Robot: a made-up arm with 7 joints.
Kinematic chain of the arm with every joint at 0, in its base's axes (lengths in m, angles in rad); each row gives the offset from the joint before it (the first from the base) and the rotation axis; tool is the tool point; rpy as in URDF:
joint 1: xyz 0 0 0.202 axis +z
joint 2: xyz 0 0 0 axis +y
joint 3: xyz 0 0 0.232 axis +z
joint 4: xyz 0.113 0 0 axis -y
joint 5: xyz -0.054 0 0.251 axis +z
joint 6: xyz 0 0 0 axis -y
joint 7: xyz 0.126 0 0 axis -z
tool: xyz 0 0 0 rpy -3.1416 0 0
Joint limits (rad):
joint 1: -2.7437..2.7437
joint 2: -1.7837..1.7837
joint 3: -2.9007..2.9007
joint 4: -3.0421..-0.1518
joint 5: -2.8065..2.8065
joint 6: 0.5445..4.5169
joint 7: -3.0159..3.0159
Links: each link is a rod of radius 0.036 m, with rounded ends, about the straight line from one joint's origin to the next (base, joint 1, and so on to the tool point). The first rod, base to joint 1, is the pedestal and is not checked.
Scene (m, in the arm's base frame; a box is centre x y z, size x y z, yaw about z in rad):
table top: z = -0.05
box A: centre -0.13 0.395 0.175 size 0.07 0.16 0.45 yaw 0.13
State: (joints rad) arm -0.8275 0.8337 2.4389 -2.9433 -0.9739 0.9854 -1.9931
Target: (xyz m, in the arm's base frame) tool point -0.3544 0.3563 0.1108
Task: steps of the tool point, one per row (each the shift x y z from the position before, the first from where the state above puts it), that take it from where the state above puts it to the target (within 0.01 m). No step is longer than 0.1 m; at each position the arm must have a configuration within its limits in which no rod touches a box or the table.
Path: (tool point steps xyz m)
1: -0.0835 -0.0145 -0.0416
2: -0.0592 -0.0491 -0.0538
3: -0.0177 -0.0694 -0.0559
4: -0.0726 0.0574 -0.0012
5: -0.0603 0.0647 0.0092
6: -0.0464 0.0673 0.0184
7: -0.0322 0.0652 0.0262

